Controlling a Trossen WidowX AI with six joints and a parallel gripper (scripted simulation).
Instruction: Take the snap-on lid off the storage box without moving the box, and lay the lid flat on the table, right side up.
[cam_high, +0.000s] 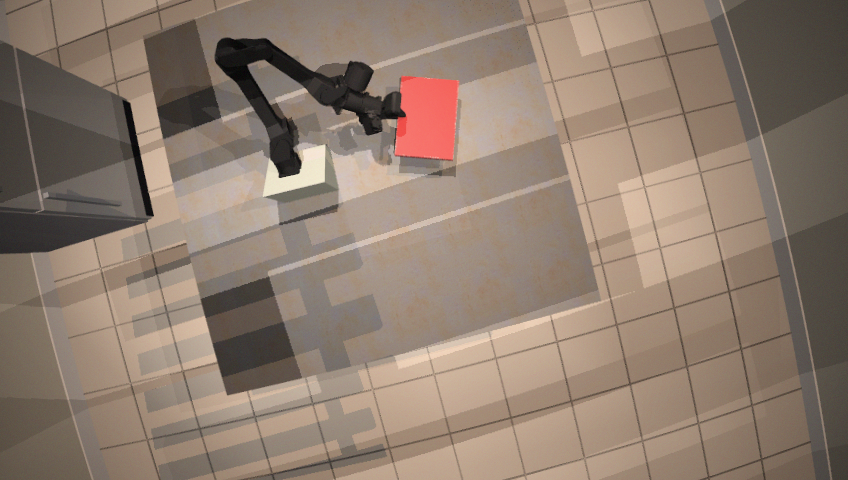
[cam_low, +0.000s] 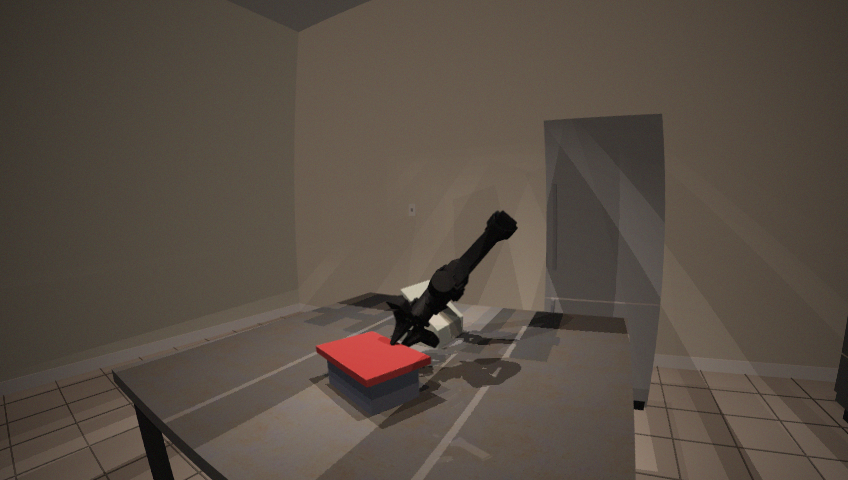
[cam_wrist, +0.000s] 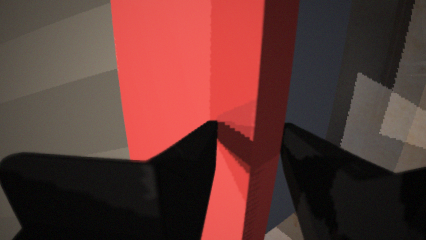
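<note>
Right now my gripper tip is 70 mm short of the lid and 20 mm to the left of it. Also, from my gripper tip: blue-grey storage box: 70 mm ahead, 50 mm below, 20 mm to the right.
</note>
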